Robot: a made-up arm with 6 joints. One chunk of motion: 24 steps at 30 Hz.
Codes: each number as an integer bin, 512 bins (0 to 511) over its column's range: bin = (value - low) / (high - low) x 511, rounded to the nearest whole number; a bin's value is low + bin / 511 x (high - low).
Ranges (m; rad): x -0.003..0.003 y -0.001..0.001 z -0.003..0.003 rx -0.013..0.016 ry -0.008..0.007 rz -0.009..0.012
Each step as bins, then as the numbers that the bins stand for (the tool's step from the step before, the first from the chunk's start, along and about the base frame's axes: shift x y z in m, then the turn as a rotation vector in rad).
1 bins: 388 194 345 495 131 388
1 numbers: 0.00156 -0.00024 0.00105 0.01509 -0.00415 0.00695
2 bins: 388 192 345 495 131 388
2 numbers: 0.00156 -0.00025 0.00105 0.01509 -0.00415 0.00695
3 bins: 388 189 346 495 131 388
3 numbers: 0.00156 -0.00026 0.00106 0.01509 -0.00415 0.00695
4 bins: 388 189 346 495 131 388
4 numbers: 0.00156 -0.00026 0.00106 0.01509 -0.00415 0.00695
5 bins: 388 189 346 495 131 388
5 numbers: 0.00156 -0.00026 0.00106 0.01509 -0.00415 0.00695
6 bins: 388 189 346 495 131 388
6 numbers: 0.00156 -0.00026 0.00106 0.01509 -0.00415 0.00695
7 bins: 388 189 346 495 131 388
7 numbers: 0.00156 -0.00026 0.00106 0.01509 -0.00415 0.00695
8 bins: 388 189 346 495 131 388
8 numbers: 0.00156 -0.00026 0.00106 0.01509 -0.00415 0.00695
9 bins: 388 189 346 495 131 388
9 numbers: 0.00156 -0.00026 0.00106 0.01509 -0.00415 0.00695
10 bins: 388 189 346 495 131 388
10 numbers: 0.00156 -0.00026 0.00106 0.01509 -0.00415 0.00695
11 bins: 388 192 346 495 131 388
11 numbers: 0.00156 -0.00025 0.00106 0.01509 -0.00415 0.00695
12 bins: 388 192 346 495 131 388
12 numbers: 0.00156 -0.00025 0.00106 0.01509 -0.00415 0.00695
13 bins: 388 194 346 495 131 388
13 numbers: 0.00156 -0.00024 0.00106 0.01509 -0.00415 0.00695
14 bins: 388 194 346 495 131 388
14 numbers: 0.00156 -0.00024 0.00106 0.01509 -0.00415 0.00695
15 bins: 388 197 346 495 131 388
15 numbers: 0.00156 -0.00023 0.00106 0.01509 -0.00415 0.00695
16 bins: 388 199 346 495 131 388
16 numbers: 0.00156 -0.00022 0.00106 0.01509 -0.00415 0.00695
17 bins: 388 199 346 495 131 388
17 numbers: 0.00156 -0.00022 0.00106 0.01509 -0.00415 0.00695
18 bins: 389 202 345 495 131 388
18 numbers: 0.00157 -0.00021 0.00105 0.01509 -0.00415 0.00695
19 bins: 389 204 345 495 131 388
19 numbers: 0.00157 -0.00020 0.00105 0.01509 -0.00415 0.00695
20 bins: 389 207 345 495 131 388
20 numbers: 0.00157 -0.00019 0.00105 0.01509 -0.00415 0.00695
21 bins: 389 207 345 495 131 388
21 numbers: 0.00157 -0.00019 0.00105 0.01509 -0.00415 0.00695
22 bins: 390 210 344 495 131 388
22 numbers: 0.00158 -0.00018 0.00104 0.01509 -0.00415 0.00695
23 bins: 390 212 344 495 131 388
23 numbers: 0.00158 -0.00017 0.00104 0.01509 -0.00415 0.00695
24 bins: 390 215 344 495 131 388
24 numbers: 0.00158 -0.00016 0.00104 0.01509 -0.00415 0.00695
